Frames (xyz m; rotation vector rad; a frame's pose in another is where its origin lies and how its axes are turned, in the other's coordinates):
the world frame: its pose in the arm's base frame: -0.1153 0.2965 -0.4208 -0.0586 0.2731 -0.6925
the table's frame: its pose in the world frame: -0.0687 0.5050 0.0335 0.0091 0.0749 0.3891
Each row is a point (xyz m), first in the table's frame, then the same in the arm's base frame.
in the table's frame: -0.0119 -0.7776 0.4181
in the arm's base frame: 0.0468 -0.0431 -0.0290
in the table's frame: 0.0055 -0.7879 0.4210
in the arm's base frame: 0.0602 -0.0582 -0.0318
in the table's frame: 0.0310 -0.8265 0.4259
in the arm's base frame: 0.0729 -0.1029 -0.0348
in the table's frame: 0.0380 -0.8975 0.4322
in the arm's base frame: 0.0597 -0.1731 -0.0295
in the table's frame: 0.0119 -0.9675 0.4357
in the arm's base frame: 0.0162 -0.2324 -0.0158
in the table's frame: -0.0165 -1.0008 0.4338
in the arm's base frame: -0.0199 -0.2556 -0.0074
